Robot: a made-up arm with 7 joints.
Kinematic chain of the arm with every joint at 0, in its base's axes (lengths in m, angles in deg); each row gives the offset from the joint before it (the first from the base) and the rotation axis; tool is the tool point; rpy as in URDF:
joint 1: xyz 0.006 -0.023 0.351 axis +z
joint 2: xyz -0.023 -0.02 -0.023 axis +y
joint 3: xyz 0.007 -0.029 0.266 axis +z
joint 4: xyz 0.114 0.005 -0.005 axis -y
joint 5: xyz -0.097 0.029 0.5 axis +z
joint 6: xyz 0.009 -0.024 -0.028 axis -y
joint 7: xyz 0.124 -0.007 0 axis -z
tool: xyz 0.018 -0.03 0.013 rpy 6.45 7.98 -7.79
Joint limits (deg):
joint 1: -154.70..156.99
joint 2: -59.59..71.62
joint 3: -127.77..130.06
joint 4: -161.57..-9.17
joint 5: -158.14..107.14
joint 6: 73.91..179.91
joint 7: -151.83..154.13
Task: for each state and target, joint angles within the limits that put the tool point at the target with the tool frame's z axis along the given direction. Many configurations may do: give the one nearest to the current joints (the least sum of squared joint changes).
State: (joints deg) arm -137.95 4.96 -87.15 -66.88 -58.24 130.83 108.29
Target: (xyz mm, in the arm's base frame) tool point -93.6 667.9 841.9 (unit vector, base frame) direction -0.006 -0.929 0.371
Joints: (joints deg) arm -136.91 -28.89 -106.83 -64.94 -60.57 131.46 106.98
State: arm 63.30 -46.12 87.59 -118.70 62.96 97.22 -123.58
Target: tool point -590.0 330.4 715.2 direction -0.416 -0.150 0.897
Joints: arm 41.21 -45.53 75.64 -81.80 27.86 73.91 -101.26
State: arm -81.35 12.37 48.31 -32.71 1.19 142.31 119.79
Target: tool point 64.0 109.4 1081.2 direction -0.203 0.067 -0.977
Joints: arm -120.56 -8.86 48.48 -10.51 -21.50 169.45 109.24
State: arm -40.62 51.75 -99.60 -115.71 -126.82 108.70 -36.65
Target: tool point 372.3 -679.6 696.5 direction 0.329 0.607 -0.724
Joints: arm 0.29 24.28 -87.43 -72.56 -120.94 145.06 -33.09
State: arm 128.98 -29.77 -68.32 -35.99 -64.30 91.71 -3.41
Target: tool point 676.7 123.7 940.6 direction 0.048 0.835 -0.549
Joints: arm 103.30 0.09 -98.94 -65.86 -127.77 106.30 -21.28
